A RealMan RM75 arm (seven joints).
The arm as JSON. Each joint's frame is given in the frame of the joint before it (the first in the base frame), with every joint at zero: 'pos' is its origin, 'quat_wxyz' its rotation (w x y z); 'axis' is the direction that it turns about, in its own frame. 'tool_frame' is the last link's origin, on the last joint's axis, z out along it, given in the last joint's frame.
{
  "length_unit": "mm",
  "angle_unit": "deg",
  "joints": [
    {
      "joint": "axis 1",
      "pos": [
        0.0,
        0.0,
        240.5
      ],
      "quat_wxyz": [
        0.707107,
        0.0,
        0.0,
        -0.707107
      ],
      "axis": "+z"
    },
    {
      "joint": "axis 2",
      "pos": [
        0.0,
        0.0,
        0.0
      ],
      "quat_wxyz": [
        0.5,
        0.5,
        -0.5,
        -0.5
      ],
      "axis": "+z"
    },
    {
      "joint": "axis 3",
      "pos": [
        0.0,
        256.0,
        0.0
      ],
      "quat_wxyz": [
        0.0,
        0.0,
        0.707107,
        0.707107
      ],
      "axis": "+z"
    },
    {
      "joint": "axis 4",
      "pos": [
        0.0,
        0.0,
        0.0
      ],
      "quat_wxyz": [
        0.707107,
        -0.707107,
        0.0,
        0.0
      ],
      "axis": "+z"
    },
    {
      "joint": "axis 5",
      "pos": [
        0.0,
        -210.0,
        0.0
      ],
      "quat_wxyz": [
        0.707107,
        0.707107,
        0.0,
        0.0
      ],
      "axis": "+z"
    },
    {
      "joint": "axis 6",
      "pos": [
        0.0,
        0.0,
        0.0
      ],
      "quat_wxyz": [
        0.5,
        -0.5,
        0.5,
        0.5
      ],
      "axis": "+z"
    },
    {
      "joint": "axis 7",
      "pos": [
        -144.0,
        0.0,
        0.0
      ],
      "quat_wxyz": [
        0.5,
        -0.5,
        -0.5,
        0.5
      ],
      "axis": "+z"
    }
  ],
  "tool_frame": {
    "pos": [
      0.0,
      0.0,
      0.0
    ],
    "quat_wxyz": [
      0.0,
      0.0,
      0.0,
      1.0
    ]
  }
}
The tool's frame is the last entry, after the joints.
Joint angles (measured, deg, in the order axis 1, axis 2, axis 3, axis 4, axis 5, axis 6, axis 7), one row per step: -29.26 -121.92 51.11 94.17 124.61 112.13 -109.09; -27.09 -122.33 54.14 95.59 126.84 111.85 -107.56; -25.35 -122.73 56.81 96.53 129.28 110.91 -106.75; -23.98 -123.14 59.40 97.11 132.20 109.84 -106.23; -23.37 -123.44 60.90 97.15 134.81 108.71 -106.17; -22.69 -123.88 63.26 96.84 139.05 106.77 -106.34; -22.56 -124.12 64.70 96.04 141.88 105.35 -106.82; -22.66 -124.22 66.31 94.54 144.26 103.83 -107.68; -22.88 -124.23 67.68 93.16 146.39 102.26 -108.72; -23.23 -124.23 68.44 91.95 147.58 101.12 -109.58; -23.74 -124.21 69.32 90.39 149.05 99.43 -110.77; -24.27 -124.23 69.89 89.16 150.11 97.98 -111.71; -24.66 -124.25 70.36 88.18 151.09 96.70 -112.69; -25.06 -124.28 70.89 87.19 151.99 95.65 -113.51
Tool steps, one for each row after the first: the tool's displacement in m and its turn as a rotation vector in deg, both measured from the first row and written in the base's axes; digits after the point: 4 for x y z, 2 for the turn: -0.0072 -0.0069 -0.0076 -0.84 3.40 -0.65; -0.0136 -0.0110 -0.0146 -1.12 6.35 -0.53; -0.0200 -0.0137 -0.0216 -1.38 9.44 -0.10; -0.0251 -0.0134 -0.0260 -1.09 11.75 0.75; -0.0330 -0.0120 -0.0329 -0.61 15.44 2.16; -0.0384 -0.0099 -0.0379 -0.38 17.75 3.44; -0.0436 -0.0075 -0.0443 -0.60 19.71 4.88; -0.0481 -0.0044 -0.0494 -0.43 21.50 6.23; -0.0506 -0.0016 -0.0531 -0.31 22.41 7.22; -0.0536 0.0026 -0.0574 0.17 23.49 8.48; -0.0551 0.0066 -0.0607 0.75 24.19 9.32; -0.0567 0.0100 -0.0631 1.39 24.81 10.21; -0.0580 0.0126 -0.0659 1.74 25.47 10.89
